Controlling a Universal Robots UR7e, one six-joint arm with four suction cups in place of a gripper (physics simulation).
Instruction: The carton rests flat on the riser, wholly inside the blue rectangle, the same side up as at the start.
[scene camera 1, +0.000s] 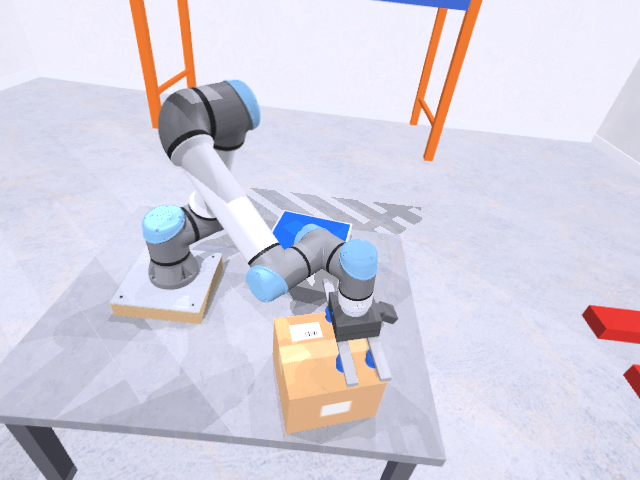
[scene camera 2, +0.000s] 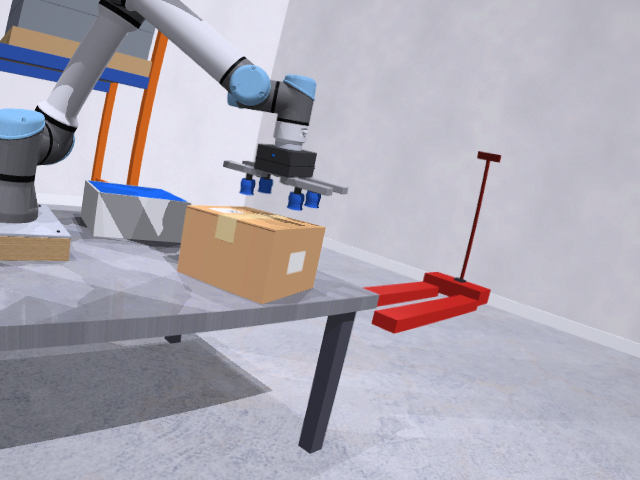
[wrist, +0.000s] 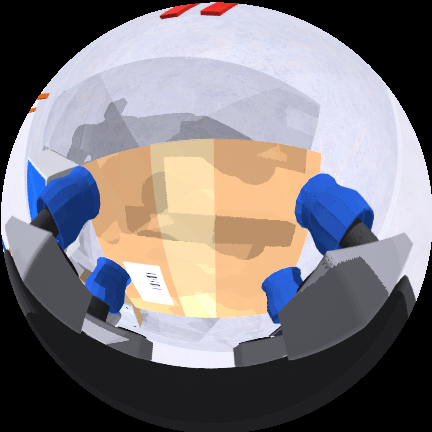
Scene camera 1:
cardboard carton: 313, 393, on the table
riser with blue rectangle: 286, 228, on the table
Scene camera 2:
cardboard carton: 261, 256
riser with blue rectangle: 111, 210
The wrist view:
my suction head: 326, 209
cardboard carton: 198, 224
riser with blue rectangle: 43, 166
